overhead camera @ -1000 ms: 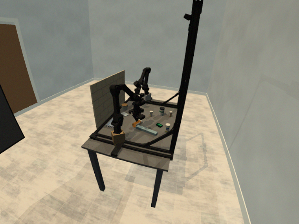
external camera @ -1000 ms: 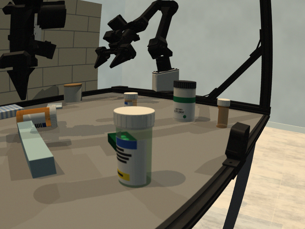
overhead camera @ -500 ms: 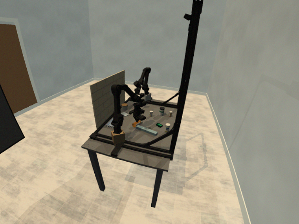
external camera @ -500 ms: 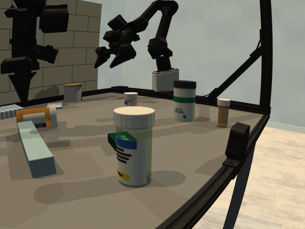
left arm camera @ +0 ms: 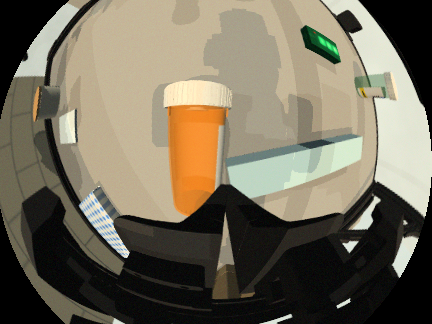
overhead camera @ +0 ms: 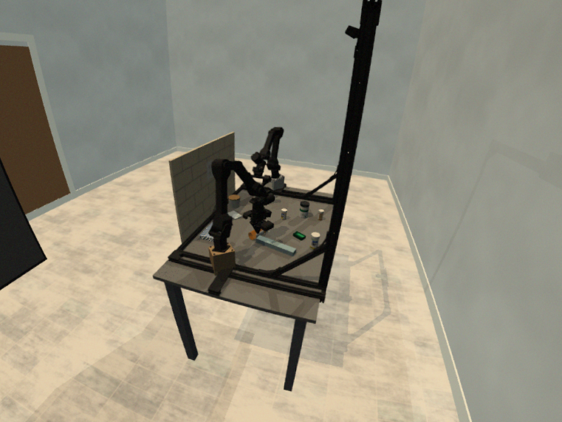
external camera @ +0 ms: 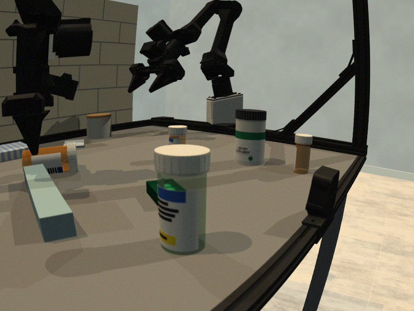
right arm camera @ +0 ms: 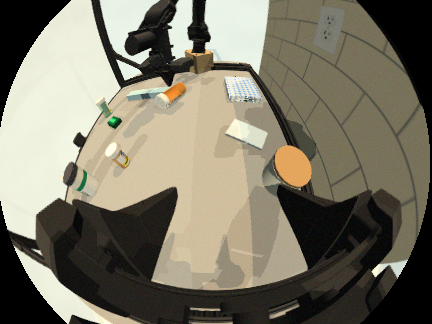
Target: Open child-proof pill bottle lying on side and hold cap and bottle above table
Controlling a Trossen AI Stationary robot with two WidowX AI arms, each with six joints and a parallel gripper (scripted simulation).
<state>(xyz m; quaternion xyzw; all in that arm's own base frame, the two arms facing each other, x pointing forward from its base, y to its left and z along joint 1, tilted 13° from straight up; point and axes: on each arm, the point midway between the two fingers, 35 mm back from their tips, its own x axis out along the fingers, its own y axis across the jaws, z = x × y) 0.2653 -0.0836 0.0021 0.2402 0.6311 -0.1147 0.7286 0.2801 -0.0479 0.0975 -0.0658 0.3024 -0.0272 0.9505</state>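
Now: left hand 10 mm past the white ribbed cap, 70 mm to the left of it and 50 mm above it. The rest, counted from my left hand: brick wall panel 370 mm ahead, 180 mm to the right, 150 mm above; then cork-lidded jar 280 mm ahead, 320 mm to the right, 40 mm below; then pale blue block 110 mm behind, 40 mm to the left, 60 mm below.
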